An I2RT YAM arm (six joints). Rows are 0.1 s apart.
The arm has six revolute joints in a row. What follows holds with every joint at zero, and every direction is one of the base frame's.
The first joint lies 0.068 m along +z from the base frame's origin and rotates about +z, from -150 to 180 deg.
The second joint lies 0.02 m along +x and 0.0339 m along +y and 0.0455 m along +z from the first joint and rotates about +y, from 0 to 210 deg.
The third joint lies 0.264 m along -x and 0.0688 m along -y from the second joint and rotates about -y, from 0 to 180 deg.
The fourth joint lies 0.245 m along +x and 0.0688 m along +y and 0.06 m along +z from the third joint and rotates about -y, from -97 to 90 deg.
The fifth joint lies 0.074 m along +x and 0.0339 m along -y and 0.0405 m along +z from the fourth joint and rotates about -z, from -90 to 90 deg.
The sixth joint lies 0.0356 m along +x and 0.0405 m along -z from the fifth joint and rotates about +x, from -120 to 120 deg.
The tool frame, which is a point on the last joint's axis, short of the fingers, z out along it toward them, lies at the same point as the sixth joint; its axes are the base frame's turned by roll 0, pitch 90 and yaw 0 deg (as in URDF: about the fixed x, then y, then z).
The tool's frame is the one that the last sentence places.
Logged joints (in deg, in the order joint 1, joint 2, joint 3, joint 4, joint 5, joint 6), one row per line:
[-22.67, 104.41, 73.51, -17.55, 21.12, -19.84]
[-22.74, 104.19, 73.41, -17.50, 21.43, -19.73]
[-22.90, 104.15, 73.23, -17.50, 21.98, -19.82]
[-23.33, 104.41, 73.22, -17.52, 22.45, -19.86]
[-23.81, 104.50, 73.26, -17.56, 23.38, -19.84]
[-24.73, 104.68, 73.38, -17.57, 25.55, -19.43]
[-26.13, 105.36, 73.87, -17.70, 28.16, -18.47]
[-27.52, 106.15, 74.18, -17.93, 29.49, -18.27]
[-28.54, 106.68, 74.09, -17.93, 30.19, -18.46]
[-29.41, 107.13, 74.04, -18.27, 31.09, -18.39]
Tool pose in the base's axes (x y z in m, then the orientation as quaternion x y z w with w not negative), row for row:
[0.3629, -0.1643, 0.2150, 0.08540, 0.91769, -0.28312, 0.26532]
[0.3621, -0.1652, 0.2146, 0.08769, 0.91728, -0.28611, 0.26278]
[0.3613, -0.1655, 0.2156, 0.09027, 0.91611, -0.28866, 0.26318]
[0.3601, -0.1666, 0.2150, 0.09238, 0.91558, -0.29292, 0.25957]
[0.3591, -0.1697, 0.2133, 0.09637, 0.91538, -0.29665, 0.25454]
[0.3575, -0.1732, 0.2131, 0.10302, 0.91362, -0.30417, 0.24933]
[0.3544, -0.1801, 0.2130, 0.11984, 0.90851, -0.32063, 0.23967]
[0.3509, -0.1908, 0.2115, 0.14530, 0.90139, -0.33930, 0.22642]
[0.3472, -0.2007, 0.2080, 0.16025, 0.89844, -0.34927, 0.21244]
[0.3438, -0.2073, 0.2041, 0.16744, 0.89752, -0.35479, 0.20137]
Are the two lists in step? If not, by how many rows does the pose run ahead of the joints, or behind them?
The pose runs 1 row behind the joints: the pose in row i belongs to the joints in row i - 1.
